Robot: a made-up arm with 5 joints.
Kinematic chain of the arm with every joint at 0, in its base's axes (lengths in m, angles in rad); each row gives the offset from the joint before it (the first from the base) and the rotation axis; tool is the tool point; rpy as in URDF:
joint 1: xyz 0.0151 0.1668 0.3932 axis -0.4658 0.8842 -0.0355
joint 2: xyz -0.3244 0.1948 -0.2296 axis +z
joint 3: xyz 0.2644 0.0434 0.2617 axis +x
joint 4: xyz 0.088 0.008 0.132 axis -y
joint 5: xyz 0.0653 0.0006 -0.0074 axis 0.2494 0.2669 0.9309
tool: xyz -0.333 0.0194 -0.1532 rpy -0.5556 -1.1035 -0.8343
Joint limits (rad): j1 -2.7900..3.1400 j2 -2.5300..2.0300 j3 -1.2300..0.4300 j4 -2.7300..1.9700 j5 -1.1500..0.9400
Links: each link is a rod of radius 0.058 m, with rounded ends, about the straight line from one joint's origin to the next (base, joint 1, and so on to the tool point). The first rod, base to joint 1, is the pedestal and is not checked.
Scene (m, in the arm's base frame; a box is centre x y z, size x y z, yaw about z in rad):
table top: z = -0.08
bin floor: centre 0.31 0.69 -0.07 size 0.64 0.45 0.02 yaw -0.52
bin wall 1: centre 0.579 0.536 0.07 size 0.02 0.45 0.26 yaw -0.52
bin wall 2: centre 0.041 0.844 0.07 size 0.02 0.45 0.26 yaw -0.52
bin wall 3: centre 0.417 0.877 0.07 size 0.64 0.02 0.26 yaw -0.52
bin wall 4: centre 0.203 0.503 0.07 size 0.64 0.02 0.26 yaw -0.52
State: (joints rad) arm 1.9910 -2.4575 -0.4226 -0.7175 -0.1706
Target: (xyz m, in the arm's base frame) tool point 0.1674 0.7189 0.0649
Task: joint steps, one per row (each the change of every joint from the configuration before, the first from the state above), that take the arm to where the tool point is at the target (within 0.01 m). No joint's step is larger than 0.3 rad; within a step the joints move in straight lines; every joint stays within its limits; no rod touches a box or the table.
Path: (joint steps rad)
1: 0.2617 -0.0181 0.1704 -0.1279 0.1537
2: 0.2617 -0.0182 0.1704 -0.1280 0.1536
3: 0.2617 -0.0181 0.1704 -0.1279 0.1537
4: 0.2617 -0.0181 0.1704 -0.1280 0.1537

